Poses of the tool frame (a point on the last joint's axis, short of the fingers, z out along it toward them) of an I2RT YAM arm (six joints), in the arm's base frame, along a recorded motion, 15 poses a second.
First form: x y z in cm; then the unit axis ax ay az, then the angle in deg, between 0 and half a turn.
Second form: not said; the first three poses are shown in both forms.
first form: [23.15, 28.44, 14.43, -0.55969, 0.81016, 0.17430, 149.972]
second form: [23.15, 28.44, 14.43, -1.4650, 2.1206, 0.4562]
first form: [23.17, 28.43, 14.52, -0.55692, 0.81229, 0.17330, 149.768]
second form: [23.17, 28.43, 14.52, -1.4558, 2.1233, 0.4530]
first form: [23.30, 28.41, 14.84, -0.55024, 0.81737, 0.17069, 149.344]
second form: [23.30, 28.41, 14.84, -1.4342, 2.1305, 0.4449]
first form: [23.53, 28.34, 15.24, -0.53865, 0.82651, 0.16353, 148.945]
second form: [23.53, 28.34, 15.24, -1.4003, 2.1486, 0.4251]
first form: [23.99, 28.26, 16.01, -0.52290, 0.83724, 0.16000, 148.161]
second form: [23.99, 28.26, 16.01, -1.3522, 2.1650, 0.4137]
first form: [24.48, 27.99, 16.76, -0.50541, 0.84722, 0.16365, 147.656]
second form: [24.48, 27.99, 16.76, -1.3025, 2.1834, 0.4217]
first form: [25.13, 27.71, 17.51, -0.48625, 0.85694, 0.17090, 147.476]
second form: [25.13, 27.71, 17.51, -1.2516, 2.2057, 0.4399]
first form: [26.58, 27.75, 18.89, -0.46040, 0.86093, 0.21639, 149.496]
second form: [26.58, 27.75, 18.89, -1.2013, 2.2463, 0.5646]
